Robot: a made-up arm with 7 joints. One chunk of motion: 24 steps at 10 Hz.
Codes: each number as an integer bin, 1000 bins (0 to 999) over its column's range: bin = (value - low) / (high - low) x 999, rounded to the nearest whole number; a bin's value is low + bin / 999 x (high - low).
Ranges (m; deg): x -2.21..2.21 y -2.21..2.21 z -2.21..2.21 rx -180..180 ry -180..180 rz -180..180
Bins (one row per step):
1: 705 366 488 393 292 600
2: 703 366 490 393 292 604
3: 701 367 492 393 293 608
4: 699 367 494 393 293 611
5: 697 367 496 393 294 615
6: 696 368 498 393 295 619
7: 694 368 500 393 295 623
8: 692 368 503 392 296 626
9: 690 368 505 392 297 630
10: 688 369 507 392 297 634
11: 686 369 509 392 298 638
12: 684 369 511 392 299 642
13: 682 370 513 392 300 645
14: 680 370 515 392 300 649
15: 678 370 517 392 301 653
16: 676 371 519 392 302 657
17: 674 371 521 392 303 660
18: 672 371 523 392 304 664
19: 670 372 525 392 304 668
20: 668 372 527 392 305 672
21: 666 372 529 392 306 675
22: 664 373 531 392 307 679
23: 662 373 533 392 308 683
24: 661 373 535 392 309 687
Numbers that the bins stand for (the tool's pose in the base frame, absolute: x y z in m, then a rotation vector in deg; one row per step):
1: 0.9092 -0.5907 -0.0509 -38.38 -74.77 36.22
2: 0.9004 -0.5907 -0.0420 -38.38 -74.77 37.66
3: 0.8915 -0.5862 -0.0332 -38.38 -74.41 39.10
4: 0.8827 -0.5862 -0.0243 -38.38 -74.41 40.18
5: 0.8738 -0.5862 -0.0155 -38.38 -74.05 41.62
6: 0.8694 -0.5818 -0.0066 -38.38 -73.69 43.06
7: 0.8606 -0.5818 0.0022 -38.38 -73.69 44.50
8: 0.8517 -0.5818 0.0155 -38.74 -73.33 45.59
9: 0.8429 -0.5818 0.0243 -38.74 -72.97 47.03
10: 0.8340 -0.5774 0.0332 -38.74 -72.97 48.47
11: 0.8252 -0.5774 0.0420 -38.74 -72.61 49.91
12: 0.8163 -0.5774 0.0509 -38.74 -72.25 51.35
13: 0.8075 -0.5730 0.0597 -38.74 -71.89 52.43
14: 0.7986 -0.5730 0.0686 -38.74 -71.89 53.87
15: 0.7898 -0.5730 0.0774 -38.74 -71.53 55.32
16: 0.7809 -0.5685 0.0863 -38.74 -71.17 56.76
17: 0.7721 -0.5685 0.0951 -38.74 -70.81 57.84
18: 0.7632 -0.5685 0.1040 -38.74 -70.45 59.28
19: 0.7544 -0.5641 0.1128 -38.74 -70.45 60.72
20: 0.7455 -0.5641 0.1217 -38.74 -70.09 62.16
21: 0.7367 -0.5641 0.1305 -38.74 -69.73 63.24
22: 0.7278 -0.5597 0.1394 -38.74 -69.37 64.68
23: 0.7190 -0.5597 0.1482 -38.74 -69.01 66.13
24: 0.7145 -0.5597 0.1571 -38.74 -68.65 67.57

